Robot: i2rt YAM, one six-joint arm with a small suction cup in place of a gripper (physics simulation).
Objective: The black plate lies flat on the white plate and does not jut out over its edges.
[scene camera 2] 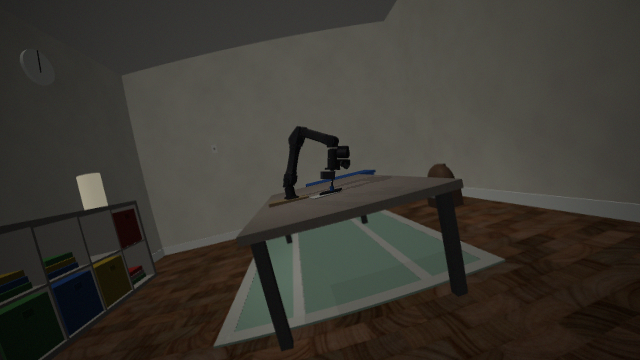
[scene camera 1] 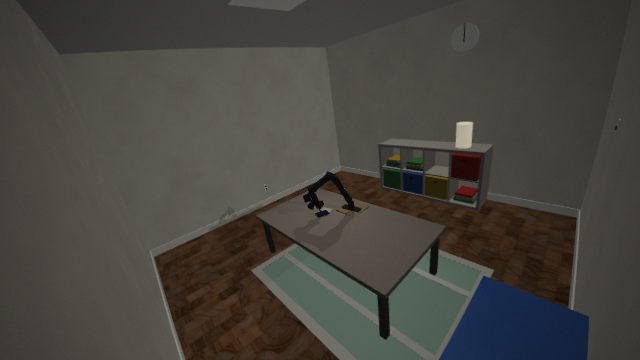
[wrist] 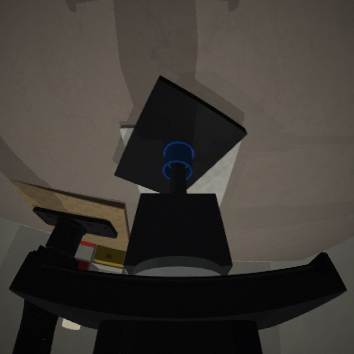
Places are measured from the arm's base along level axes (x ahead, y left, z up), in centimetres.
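Where they show: hand, tool point: (scene camera 2: 331, 191) (scene camera 1: 321, 213) (wrist: 177, 149); arm's base, link origin: (scene camera 2: 291, 198) (scene camera 1: 351, 208) (wrist: 73, 220).
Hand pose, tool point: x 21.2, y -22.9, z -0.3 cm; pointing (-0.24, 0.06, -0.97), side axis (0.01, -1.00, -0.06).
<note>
Each offset is from my tool point to the top centre of the thing. Level surfaces: height alone.
The black plate @[dx -0.3, dy +0.8, dz +0.8 cm] (wrist: 158, 133) (scene camera 1: 322, 213) (scene camera 2: 331, 191) is a square black sheet on top of the white plate @[dx -5.3, dy -0.4, dz -0.1 cm] (wrist: 218, 172) (scene camera 2: 315, 196). It is turned against the white plate, and its top and left corners jut out past the white plate's edges. My suction cup (wrist: 178, 158) (scene camera 1: 319, 209) (scene camera 2: 331, 187), a blue ring on a black stem, presses on the middle of the black plate from straight above. I cannot tell whether the black plate is raised off the white one. Most of the white plate is hidden under it.
The plates lie near the far edge of the grey table @[dz -0.7 cm] (scene camera 1: 366, 246) (scene camera 2: 358, 201), next to the wooden board (wrist: 70, 205) (scene camera 1: 360, 210) (scene camera 2: 286, 202) that carries the arm's base. A shelf unit (scene camera 1: 429, 143) (scene camera 2: 66, 214) stands by the wall. A blue strip (scene camera 2: 353, 174) lies behind the arm.
</note>
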